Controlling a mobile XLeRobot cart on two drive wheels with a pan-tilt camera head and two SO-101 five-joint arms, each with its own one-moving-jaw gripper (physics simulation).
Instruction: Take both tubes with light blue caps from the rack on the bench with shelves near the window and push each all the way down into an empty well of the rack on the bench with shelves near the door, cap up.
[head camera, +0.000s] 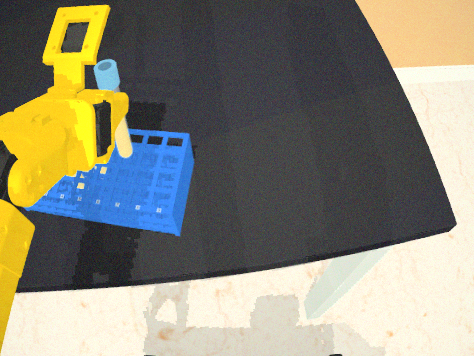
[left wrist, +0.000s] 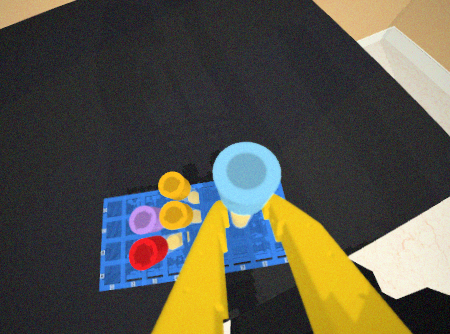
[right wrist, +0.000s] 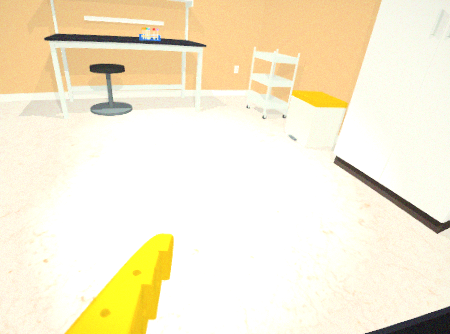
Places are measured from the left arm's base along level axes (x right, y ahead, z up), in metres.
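Where they show: left end effector, tool point: (head camera: 101, 97) (left wrist: 227, 209); right end effector, tool point: (right wrist: 171, 250).
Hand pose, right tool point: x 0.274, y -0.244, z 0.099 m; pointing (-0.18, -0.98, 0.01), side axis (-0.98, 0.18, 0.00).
Note:
After its pixels a point has its place.
My left gripper (head camera: 111, 127) is shut on a tube with a light blue cap (head camera: 107, 75) @(y 0.273, x 0.045, z 0.172 m), cap up and slightly tilted, above the blue rack (head camera: 123, 185) @(y 0.244, x 0.033, z 0.044 m) on the black bench. In the left wrist view both jaws (left wrist: 245, 217) @(y 0.275, x 0.032, z 0.144 m) press on the tube's sides below its cap (left wrist: 246, 175) @(y 0.281, x 0.041, z 0.174 m), over the rack's right half (left wrist: 249, 235) @(y 0.249, x 0.045, z 0.044 m). The rack's left part holds two orange-capped tubes (left wrist: 174, 203) @(y 0.291, x -0.003, z 0.106 m), a purple-capped one (left wrist: 143, 219) @(y 0.286, x -0.025, z 0.106 m) and a red-capped one (left wrist: 147, 251) @(y 0.266, x -0.026, z 0.106 m). In the right wrist view only one jaw of my right gripper (right wrist: 143, 282) @(y -0.231, x 0.280, z 0.106 m) shows, over bare floor, so it is open.
The bench edge (head camera: 266, 266) @(y 0.183, x 0.175, z -0.022 m) curves across the front, with pale floor below. In the right wrist view a far bench (right wrist: 122, 41) @(y -2.913, x 0.642, z -0.026 m) carries another rack (right wrist: 149, 35) @(y -3.082, x 0.394, z 0.036 m), with a stool (right wrist: 109, 86) @(y -3.118, x 0.843, z -0.505 m), a white cart (right wrist: 272, 81) @(y -2.878, x -0.950, z -0.322 m), a yellow-topped box (right wrist: 315, 117) @(y -2.082, x -1.072, z -0.470 m) and a white cabinet (right wrist: 404, 108) @(y -1.355, x -1.185, z -0.147 m).

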